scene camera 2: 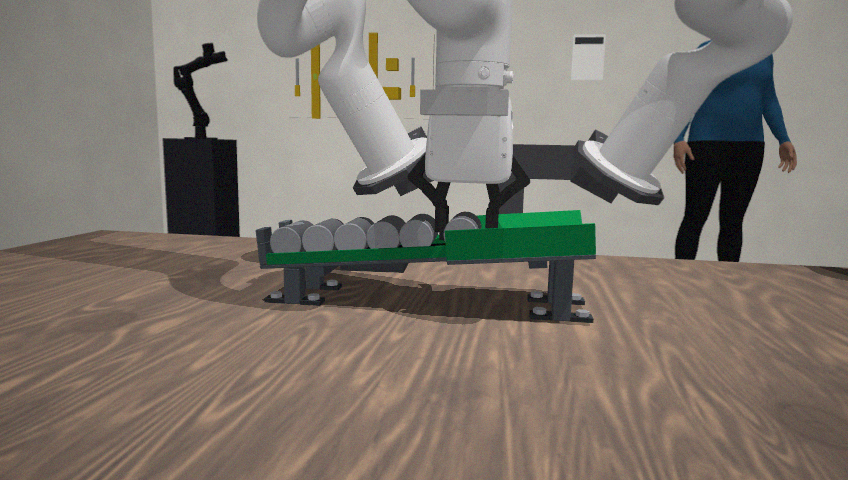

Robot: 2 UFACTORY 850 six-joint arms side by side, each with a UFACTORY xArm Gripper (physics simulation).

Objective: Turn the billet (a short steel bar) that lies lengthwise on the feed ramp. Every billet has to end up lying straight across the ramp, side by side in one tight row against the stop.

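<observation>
Several grey billets (351, 236) lie across the low left part of the green feed ramp (357, 256), round ends toward the camera. They stand side by side in a row that reaches the dark stop (263, 246) at the left end. One more billet (462, 228) lies across the ramp to the right of the row, its lower front hidden by the green side wall. My right gripper (466, 230) points down around this billet, one finger in the gap toward the row, the other on its right side with a small space; it is open. My left gripper does not show.
The high green side walls (535, 242) rise on the ramp's right half. The ramp stands on grey legs (560, 291) bolted to the wooden table (416, 386). Arm links hang above on both sides. A black pedestal with a small arm and a person stand behind.
</observation>
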